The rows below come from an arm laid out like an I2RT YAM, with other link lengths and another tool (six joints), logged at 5 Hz.
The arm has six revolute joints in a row. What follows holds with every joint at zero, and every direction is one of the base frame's. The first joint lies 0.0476 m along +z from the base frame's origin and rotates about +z. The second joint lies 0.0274 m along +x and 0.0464 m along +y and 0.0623 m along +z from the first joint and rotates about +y. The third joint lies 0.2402 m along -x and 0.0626 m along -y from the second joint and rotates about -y. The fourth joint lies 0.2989 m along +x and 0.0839 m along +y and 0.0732 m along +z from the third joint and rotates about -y. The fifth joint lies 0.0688 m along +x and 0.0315 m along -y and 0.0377 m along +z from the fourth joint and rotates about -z. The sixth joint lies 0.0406 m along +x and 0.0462 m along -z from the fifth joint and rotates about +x. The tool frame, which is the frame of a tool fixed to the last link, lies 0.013 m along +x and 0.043 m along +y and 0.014 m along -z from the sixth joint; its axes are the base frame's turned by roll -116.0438, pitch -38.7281 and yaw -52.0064 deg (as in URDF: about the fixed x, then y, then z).
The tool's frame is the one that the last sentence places.
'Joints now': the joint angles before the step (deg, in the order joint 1, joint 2, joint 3, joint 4, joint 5, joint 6). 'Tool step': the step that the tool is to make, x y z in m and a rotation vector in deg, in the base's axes. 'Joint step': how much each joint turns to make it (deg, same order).
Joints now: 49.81, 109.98, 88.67, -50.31, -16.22, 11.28
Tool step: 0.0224, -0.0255, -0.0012, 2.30, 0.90, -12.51
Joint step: -4.47, -5.56, -7.73, 5.63, 0.69, 8.64
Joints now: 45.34, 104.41, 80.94, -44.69, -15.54, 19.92
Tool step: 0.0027, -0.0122, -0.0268, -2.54, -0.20, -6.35
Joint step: -1.04, -1.54, -6.43, 4.27, 3.76, 4.35
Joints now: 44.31, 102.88, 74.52, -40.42, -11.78, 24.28
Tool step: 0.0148, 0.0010, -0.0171, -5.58, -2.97, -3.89
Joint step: -0.53, 3.10, 1.70, -0.20, 6.87, 1.04
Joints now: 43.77, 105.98, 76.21, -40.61, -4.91, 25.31
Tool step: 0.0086, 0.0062, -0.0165, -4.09, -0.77, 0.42
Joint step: 0.17, 4.40, 3.15, -1.11, 3.22, -1.34
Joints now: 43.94, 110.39, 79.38, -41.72, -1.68, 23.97
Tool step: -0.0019, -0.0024, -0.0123, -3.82, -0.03, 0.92
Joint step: 0.24, 1.40, 0.09, -1.34, 2.47, -1.42
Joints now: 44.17, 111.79, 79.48, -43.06, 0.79, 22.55
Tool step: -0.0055, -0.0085, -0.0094, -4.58, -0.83, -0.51
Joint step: 0.21, -0.60, -1.86, -1.34, 3.92, -0.19
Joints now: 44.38, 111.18, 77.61, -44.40, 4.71, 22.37
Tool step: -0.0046, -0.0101, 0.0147, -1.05, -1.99, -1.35
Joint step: -0.22, -4.12, -2.11, -1.39, 2.33, 0.65
